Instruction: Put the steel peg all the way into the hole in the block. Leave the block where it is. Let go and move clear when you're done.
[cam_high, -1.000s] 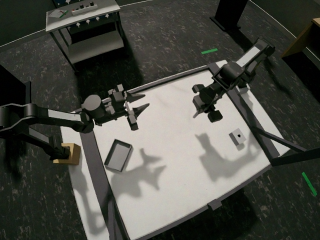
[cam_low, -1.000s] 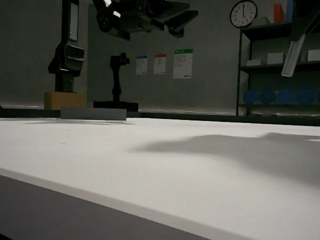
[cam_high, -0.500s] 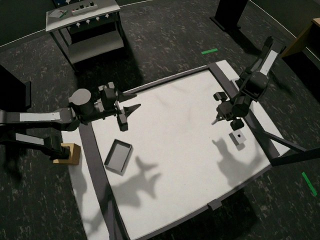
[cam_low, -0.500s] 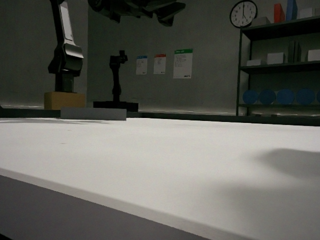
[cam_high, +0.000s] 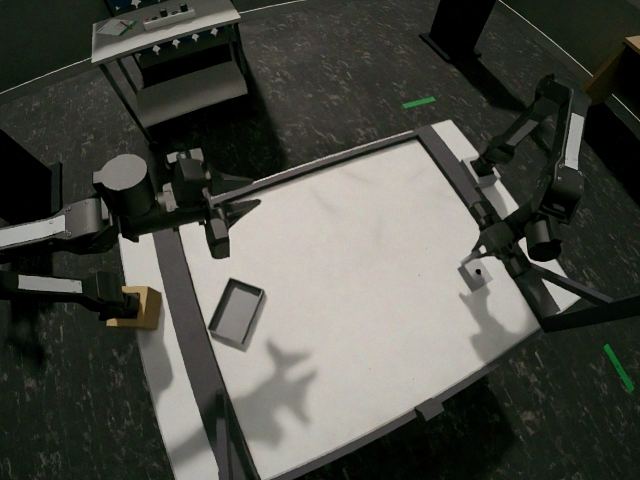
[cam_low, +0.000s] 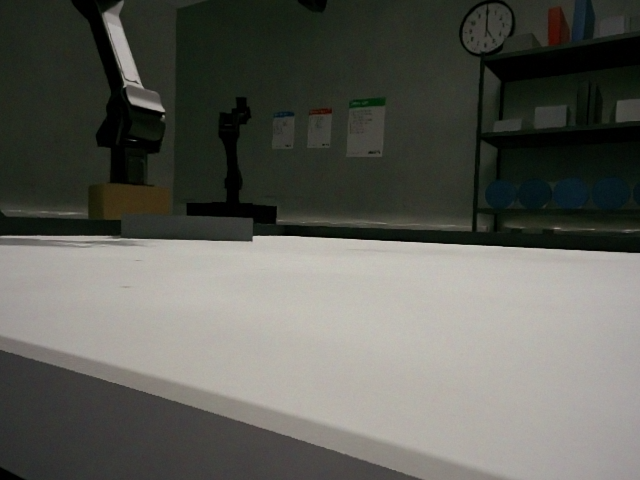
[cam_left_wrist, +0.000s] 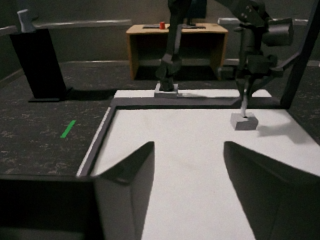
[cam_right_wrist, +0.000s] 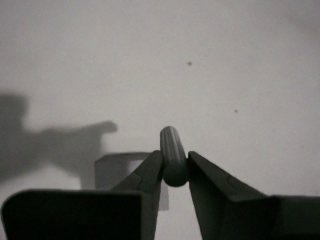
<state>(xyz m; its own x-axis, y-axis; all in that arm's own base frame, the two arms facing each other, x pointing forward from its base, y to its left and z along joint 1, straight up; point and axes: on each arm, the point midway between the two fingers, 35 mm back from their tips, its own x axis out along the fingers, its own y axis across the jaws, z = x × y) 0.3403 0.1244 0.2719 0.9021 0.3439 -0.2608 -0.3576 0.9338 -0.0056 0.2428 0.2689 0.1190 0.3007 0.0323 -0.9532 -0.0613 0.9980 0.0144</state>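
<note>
The steel peg is 1 cm to the left of my right hand and 5 cm below it. From my right hand the other things lie so: shallow grey tray (14 cm ahead, 59 cm to the left, 16 cm below); grey block (4 cm behind, 4 cm to the right, 14 cm below).
</note>
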